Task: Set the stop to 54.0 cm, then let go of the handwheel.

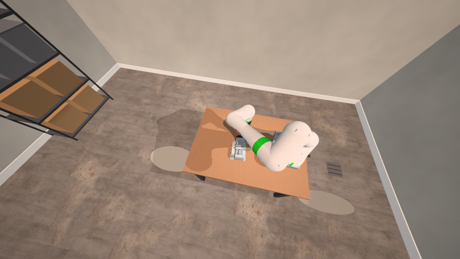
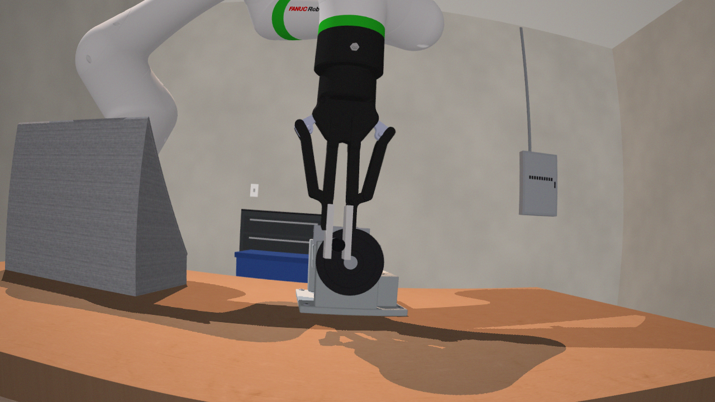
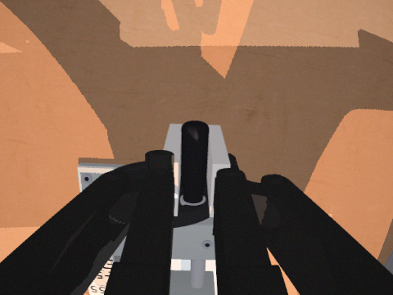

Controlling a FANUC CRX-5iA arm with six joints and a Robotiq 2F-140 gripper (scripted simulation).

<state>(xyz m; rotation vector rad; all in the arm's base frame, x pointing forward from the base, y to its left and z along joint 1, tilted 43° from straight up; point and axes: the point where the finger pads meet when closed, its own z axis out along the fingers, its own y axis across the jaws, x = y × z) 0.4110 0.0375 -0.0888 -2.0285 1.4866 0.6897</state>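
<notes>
Now: hand 150 mm to the right of the sliding stop block, 20 mm above it and 10 mm past it. The rest, counted from my hand: black handwheel (20 mm to the left, 20 mm below); black crank knob (20 mm below).
</notes>
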